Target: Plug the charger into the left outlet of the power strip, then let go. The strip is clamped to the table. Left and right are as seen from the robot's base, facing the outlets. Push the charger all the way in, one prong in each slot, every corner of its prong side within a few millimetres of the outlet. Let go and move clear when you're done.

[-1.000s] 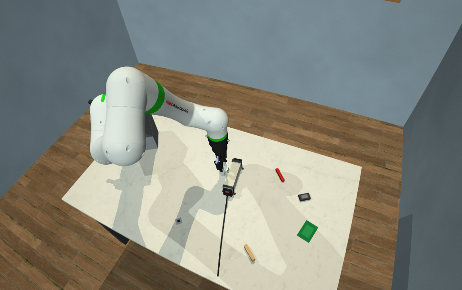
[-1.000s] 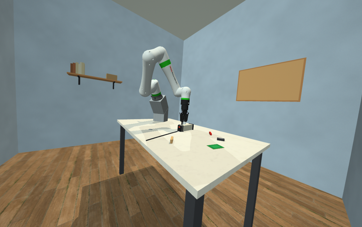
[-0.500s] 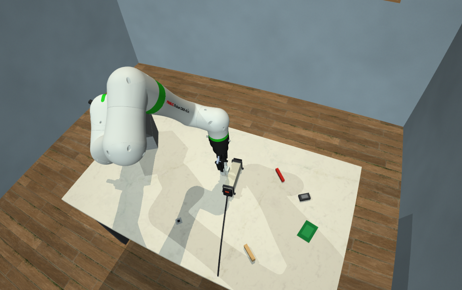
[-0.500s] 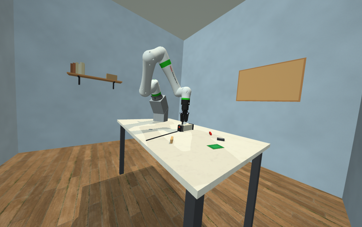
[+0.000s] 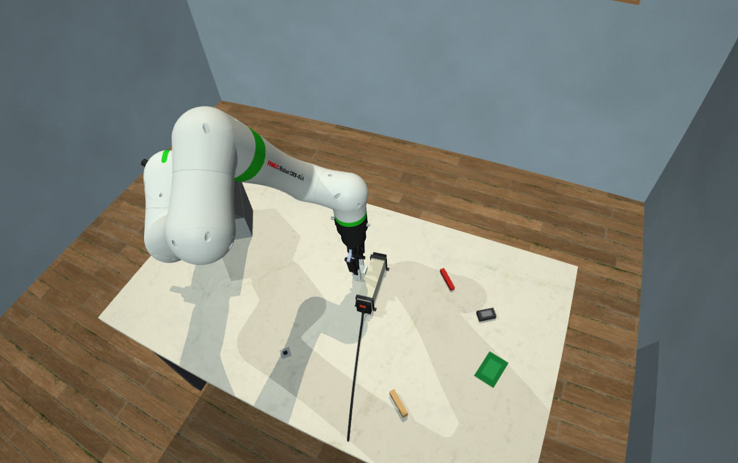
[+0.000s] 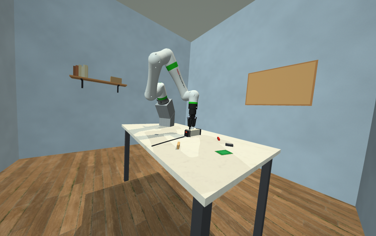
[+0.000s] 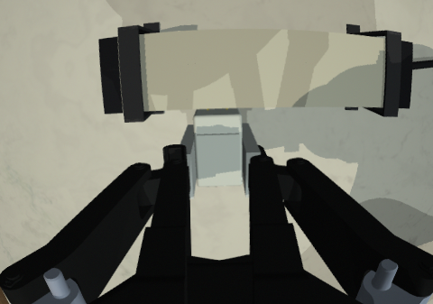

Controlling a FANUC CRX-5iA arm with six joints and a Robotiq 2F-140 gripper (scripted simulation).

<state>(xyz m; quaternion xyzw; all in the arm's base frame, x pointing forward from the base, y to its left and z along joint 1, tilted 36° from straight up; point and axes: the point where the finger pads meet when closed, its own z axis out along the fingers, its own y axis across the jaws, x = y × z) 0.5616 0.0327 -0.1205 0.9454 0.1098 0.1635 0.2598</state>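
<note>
Right now my hand is 1 cm short of the white charger and 1 cm above it. Also, from my hand: grey square tile 9 cm behind, 34 cm to the right, 4 cm below.
</note>
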